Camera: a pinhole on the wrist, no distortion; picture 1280 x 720 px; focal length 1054.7 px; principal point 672.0 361.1 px. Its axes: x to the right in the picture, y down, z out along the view. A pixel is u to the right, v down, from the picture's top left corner.
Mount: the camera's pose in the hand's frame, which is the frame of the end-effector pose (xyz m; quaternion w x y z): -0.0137 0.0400 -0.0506 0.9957 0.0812 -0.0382 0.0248
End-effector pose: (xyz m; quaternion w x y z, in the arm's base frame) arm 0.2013 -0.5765 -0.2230 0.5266 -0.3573 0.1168 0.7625
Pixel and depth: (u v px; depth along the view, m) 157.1 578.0 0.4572
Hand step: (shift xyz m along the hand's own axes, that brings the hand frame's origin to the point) -0.2741 0.0482 0.3964
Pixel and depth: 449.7 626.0 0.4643
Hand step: -0.1511 0.0748 0.4170
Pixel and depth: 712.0 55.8 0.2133
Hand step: -0.0176 -0.0554 0.1500
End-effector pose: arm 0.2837 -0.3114 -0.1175 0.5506 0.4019 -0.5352 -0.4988
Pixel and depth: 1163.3 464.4 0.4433
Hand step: 0.1576 0.0192 0.4090
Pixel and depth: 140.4 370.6 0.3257
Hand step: -0.2008 -0.0175 0.2572
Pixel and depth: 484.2 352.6 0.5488
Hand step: -0.1503 -0.0584 0.4808
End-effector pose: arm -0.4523 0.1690 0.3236 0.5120 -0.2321 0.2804 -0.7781
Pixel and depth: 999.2 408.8 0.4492
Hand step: 0.0916 -0.0074 0.4058
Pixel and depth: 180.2 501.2 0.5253
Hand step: -0.2993 0.0123 0.4578
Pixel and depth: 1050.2 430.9 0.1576
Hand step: 0.0306 0.0269 0.1107
